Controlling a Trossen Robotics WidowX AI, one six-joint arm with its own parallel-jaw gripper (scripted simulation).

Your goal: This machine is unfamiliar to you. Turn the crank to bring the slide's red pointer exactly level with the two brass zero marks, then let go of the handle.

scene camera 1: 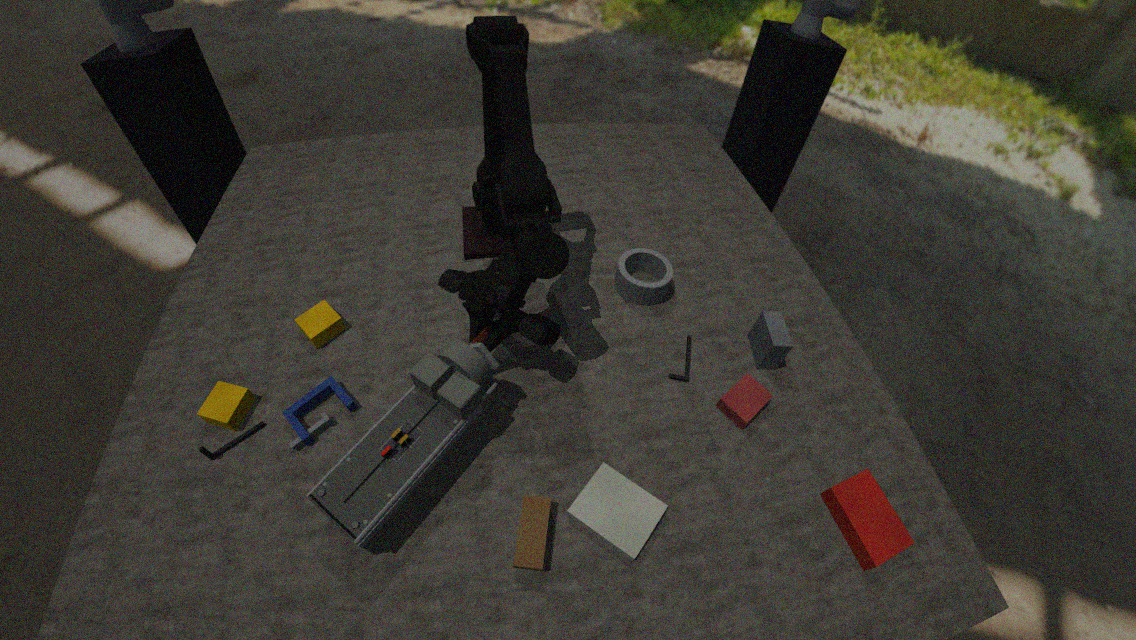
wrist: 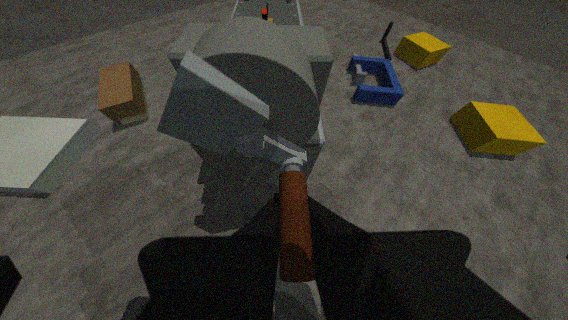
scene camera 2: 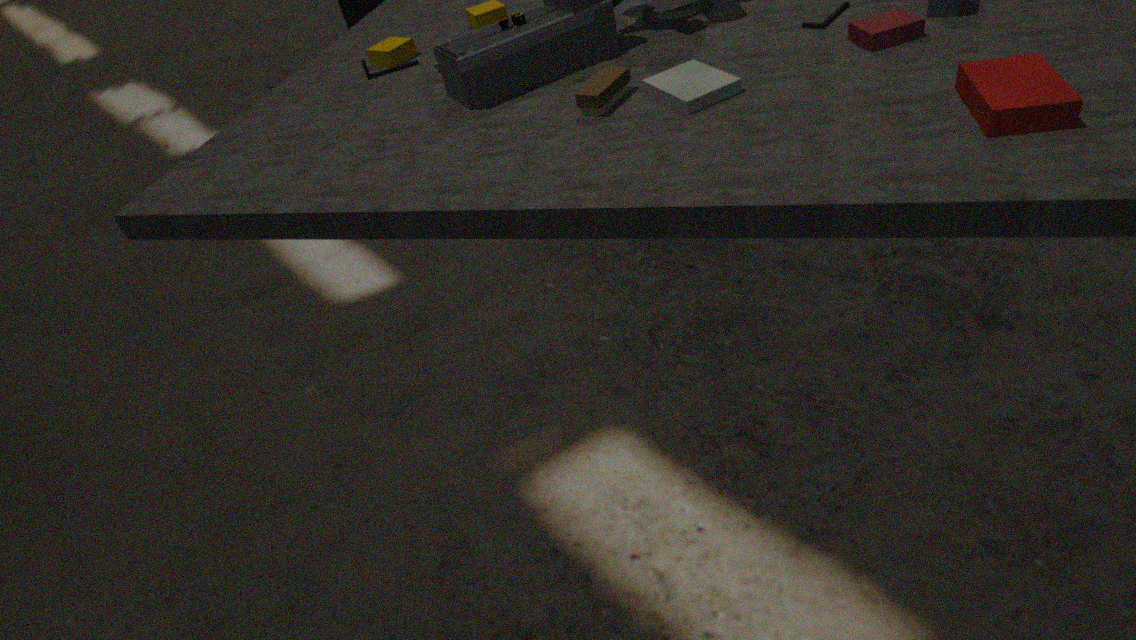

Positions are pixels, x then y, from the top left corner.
Scene:
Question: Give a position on a brown crank handle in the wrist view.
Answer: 296,259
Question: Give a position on a brown block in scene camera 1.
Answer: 530,545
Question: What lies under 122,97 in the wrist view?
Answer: A brown block.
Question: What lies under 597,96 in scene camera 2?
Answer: A brown block.

